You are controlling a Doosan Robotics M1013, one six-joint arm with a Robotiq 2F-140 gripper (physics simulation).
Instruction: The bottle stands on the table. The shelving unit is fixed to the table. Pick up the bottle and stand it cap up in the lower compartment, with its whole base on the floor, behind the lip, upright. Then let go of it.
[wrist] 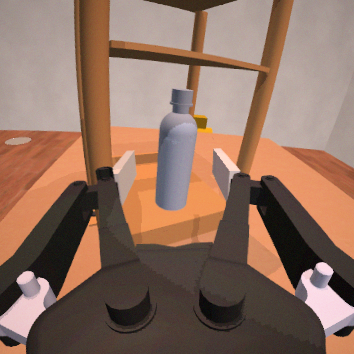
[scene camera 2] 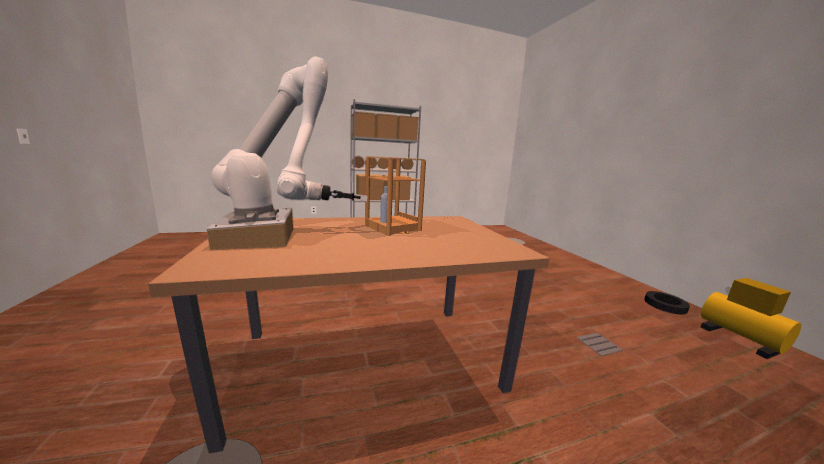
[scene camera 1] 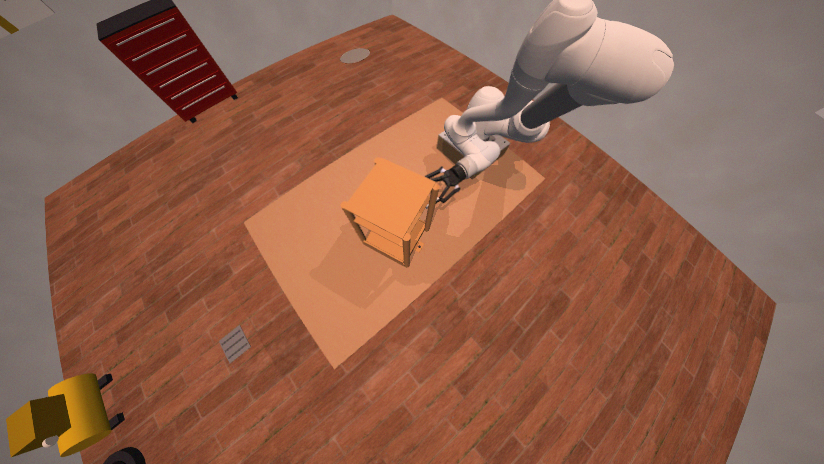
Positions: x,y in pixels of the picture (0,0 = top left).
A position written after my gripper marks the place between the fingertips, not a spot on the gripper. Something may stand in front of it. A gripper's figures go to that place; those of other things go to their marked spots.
My gripper (wrist: pixel 173 161) is 0.21 m from the lens. A grey-blue bottle (wrist: pixel 177 133): 0.28 m from the lens. An orange shelving unit (wrist: pixel 93 48): 0.20 m from the lens. The marked spots on the orange shelving unit and the grey-blue bottle are 0.15 m apart.
